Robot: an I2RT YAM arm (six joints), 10 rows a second.
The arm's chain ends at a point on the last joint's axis. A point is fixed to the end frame.
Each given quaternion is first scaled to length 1.
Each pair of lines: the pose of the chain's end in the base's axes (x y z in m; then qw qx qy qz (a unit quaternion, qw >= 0)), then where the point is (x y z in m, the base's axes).
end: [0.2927 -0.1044 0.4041 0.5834 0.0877 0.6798 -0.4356]
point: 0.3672 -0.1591 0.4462
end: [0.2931 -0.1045 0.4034 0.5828 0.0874 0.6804 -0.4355]
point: 0.3677 -0.1593 0.4454
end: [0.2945 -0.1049 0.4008 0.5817 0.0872 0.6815 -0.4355]
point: 0.3692 -0.1597 0.4425
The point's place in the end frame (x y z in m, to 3 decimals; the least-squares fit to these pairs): -0.038 -0.007 0.094
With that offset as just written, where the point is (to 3 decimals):
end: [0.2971 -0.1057 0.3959 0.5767 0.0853 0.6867 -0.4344]
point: 0.372 -0.161 0.436
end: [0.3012 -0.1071 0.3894 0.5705 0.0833 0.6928 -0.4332]
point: 0.377 -0.162 0.428
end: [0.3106 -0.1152 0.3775 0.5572 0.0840 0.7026 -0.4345]
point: 0.387 -0.172 0.414
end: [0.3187 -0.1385 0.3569 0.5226 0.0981 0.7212 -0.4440]
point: 0.394 -0.200 0.387
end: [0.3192 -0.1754 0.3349 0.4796 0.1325 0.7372 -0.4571]
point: 0.389 -0.245 0.359
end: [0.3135 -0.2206 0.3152 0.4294 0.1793 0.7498 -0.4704]
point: 0.375 -0.300 0.332
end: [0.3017 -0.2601 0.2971 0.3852 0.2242 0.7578 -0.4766]
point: 0.354 -0.346 0.308
